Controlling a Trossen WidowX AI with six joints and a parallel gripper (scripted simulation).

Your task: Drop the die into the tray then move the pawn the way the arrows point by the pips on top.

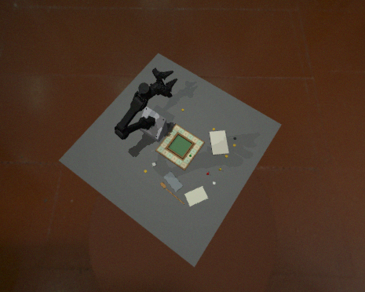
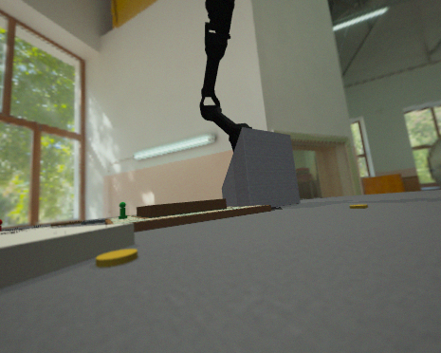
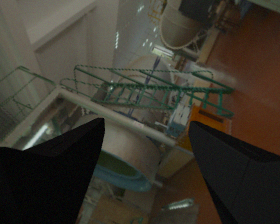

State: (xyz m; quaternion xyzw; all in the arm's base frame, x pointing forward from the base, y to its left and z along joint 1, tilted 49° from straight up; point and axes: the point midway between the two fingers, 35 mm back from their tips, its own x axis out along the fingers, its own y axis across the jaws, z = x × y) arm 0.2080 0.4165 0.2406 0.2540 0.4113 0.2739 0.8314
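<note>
Now: gripper tip 390 mm to the left of the white die and 640 mm above it. From my gripper tip the other things lie so: green dice tray: 110 mm ahead, 160 mm to the right, 650 mm below; white block: 370 mm ahead, 10 mm to the left, 650 mm below; green pawn: 220 mm ahead, 190 mm to the right, 630 mm below.
</note>
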